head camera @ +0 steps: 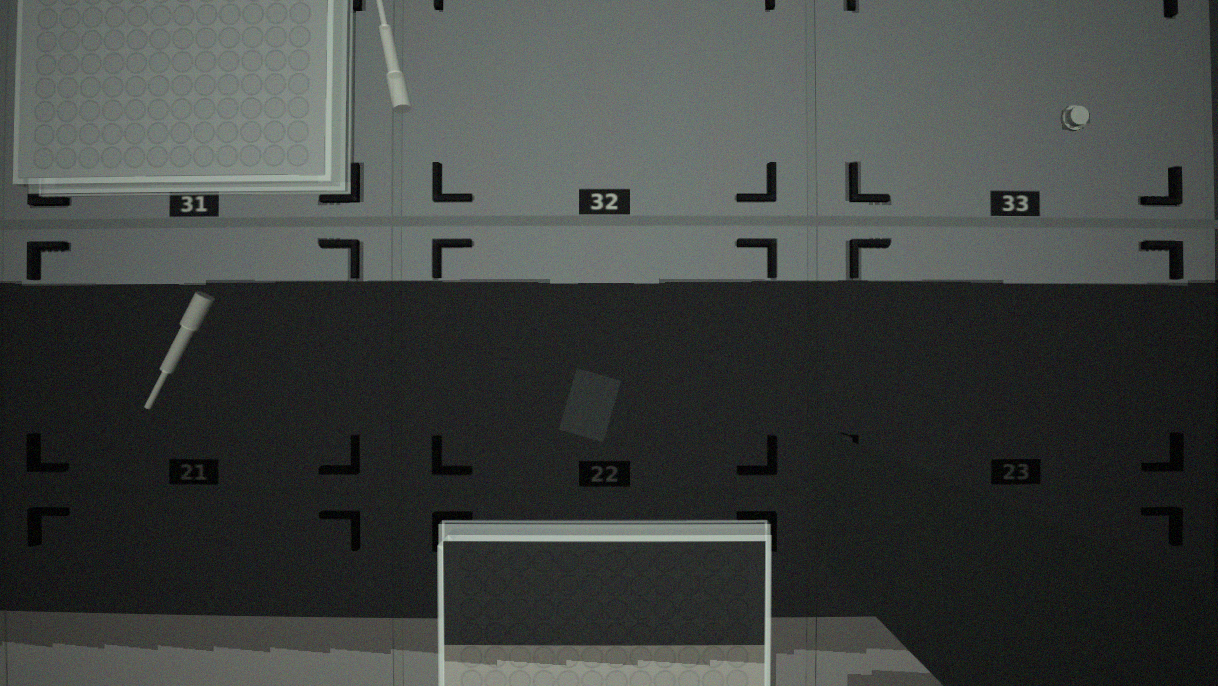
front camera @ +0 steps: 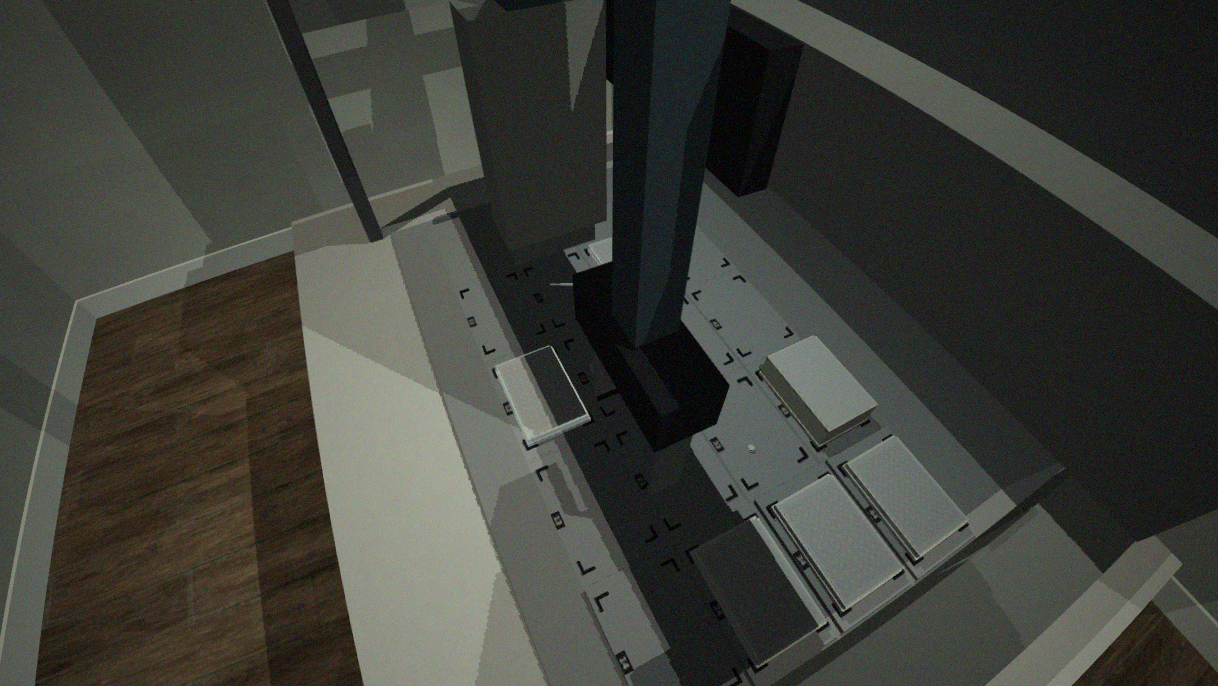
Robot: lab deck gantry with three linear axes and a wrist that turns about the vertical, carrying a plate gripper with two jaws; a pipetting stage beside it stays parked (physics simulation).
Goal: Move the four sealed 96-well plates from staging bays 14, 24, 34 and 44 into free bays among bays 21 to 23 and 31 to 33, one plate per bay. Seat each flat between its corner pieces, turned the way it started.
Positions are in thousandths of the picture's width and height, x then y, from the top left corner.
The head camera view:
small pale card: 486,578
thin pale stick: 161,456
